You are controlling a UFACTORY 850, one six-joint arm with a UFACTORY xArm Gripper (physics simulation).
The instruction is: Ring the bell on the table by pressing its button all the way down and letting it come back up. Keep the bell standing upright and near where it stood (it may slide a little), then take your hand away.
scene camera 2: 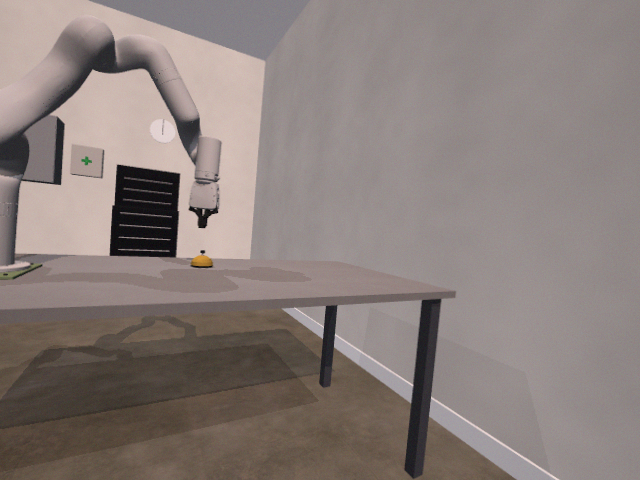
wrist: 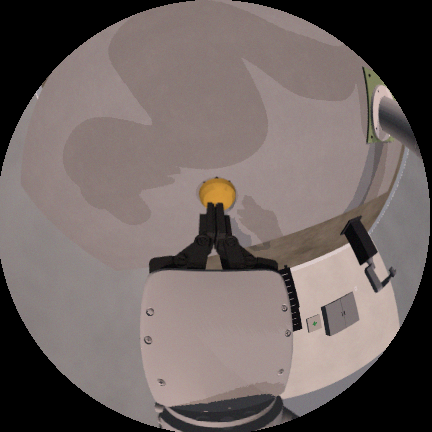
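A yellow dome bell (scene camera 2: 201, 261) (wrist: 218, 192) stands upright on the table (scene camera 2: 361, 281) (wrist: 310, 190). Its small dark button (scene camera 2: 202, 252) sticks up on top in the scene view; in the wrist view the fingers hide the button. My gripper (scene camera 2: 202, 226) (wrist: 213, 211) is shut with nothing between the fingers. It points down above the bell, with a clear gap between the fingertips and the button in the scene view. In the wrist view the fingertips overlap the near edge of the dome.
The arm's base stands on a green plate (scene camera 2: 32, 268) (wrist: 371, 107) on the table. A grey wall (scene camera 2: 439, 155) rises beyond the table's right side. A black slatted unit (scene camera 2: 144, 219), a wall clock (scene camera 2: 162, 130) and a white box with a green cross (scene camera 2: 80, 167) are at the back.
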